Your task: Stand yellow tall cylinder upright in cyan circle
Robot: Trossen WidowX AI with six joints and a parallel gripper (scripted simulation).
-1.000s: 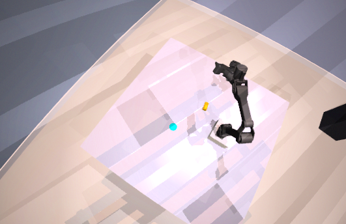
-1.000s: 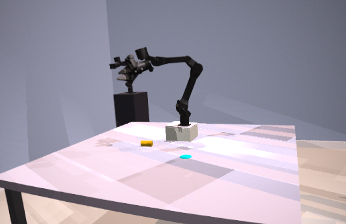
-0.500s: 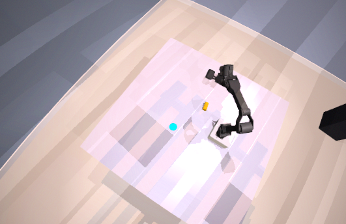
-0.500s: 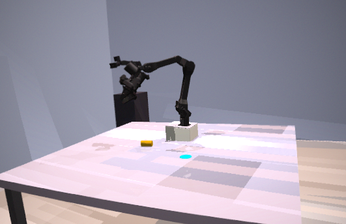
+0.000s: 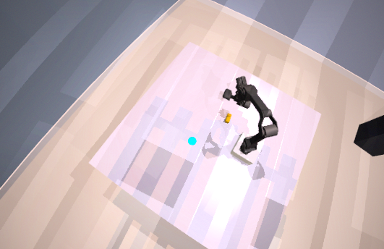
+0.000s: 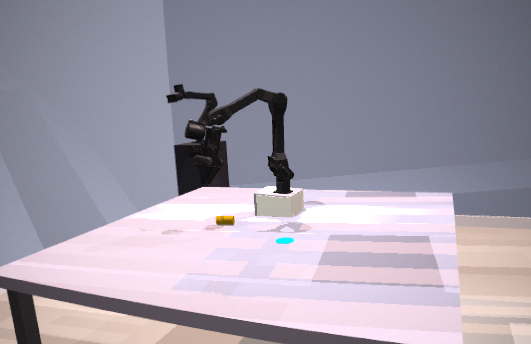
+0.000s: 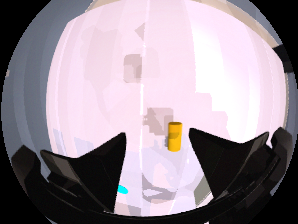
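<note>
The yellow cylinder is 40 mm behind my gripper tip, 50 mm to the left of it and 150 mm below it. From my gripper tip the other things lie so: cyan circle (70 mm ahead, 350 mm to the left, 160 mm below).
</note>
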